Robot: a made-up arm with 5 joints.
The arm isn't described. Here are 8 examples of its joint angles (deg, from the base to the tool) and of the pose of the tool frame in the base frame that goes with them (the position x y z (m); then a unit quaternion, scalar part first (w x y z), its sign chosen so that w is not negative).
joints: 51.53 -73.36 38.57 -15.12 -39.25
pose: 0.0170 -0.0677 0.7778 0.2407 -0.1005 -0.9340 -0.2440
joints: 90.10 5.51 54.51 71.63 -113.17
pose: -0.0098 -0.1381 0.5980 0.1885 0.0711 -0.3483 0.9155
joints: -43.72 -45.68 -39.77 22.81 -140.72
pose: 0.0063 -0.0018 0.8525 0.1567 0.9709 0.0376 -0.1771
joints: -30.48 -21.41 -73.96 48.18 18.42
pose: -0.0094 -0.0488 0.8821 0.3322 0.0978 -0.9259 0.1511
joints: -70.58 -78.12 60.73 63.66 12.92
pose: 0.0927 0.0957 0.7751 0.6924 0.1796 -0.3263 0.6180
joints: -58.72 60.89 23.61 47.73 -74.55
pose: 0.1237 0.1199 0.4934 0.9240 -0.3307 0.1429 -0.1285
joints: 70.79 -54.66 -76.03 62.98 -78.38
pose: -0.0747 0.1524 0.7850 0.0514 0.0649 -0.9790 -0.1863
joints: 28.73 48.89 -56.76 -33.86 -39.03
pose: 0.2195 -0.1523 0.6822 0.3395 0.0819 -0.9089 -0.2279
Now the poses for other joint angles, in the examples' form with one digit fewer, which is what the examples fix.
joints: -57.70 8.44 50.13 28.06 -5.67
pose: 0.154 0.143 0.584 0.898 0.015 -0.025 0.438
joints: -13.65 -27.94 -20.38 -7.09 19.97
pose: 0.100 -0.007 0.854 0.285 -0.053 -0.953 0.086
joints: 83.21 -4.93 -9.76 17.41 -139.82
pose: 0.025 -0.163 0.754 0.265 -0.327 0.608 0.673
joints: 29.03 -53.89 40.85 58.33 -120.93
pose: 0.090 -0.045 0.758 0.240 0.273 -0.264 -0.893
